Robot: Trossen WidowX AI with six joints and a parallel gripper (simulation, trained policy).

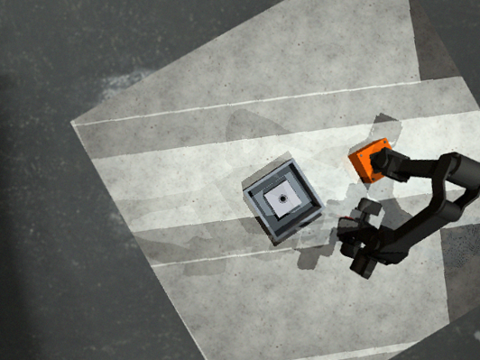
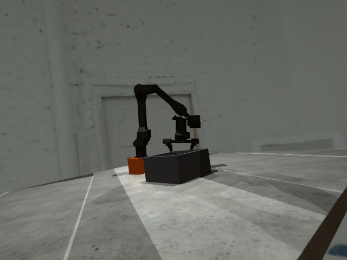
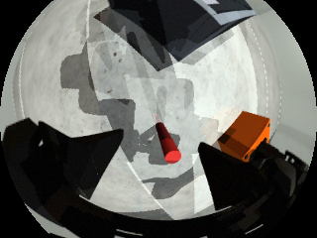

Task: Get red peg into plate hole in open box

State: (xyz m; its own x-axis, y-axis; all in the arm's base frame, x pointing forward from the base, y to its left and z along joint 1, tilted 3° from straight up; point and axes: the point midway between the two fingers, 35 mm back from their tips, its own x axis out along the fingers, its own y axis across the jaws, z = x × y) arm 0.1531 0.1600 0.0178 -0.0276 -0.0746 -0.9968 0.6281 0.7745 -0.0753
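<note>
My gripper tip is now 1 cm above the red peg. Round my gripper tip: grey plate 19 cm ahead, 15 cm to the right, 1 cm below; dark box 19 cm ahead, 15 cm to the right, 2 cm below.
</note>
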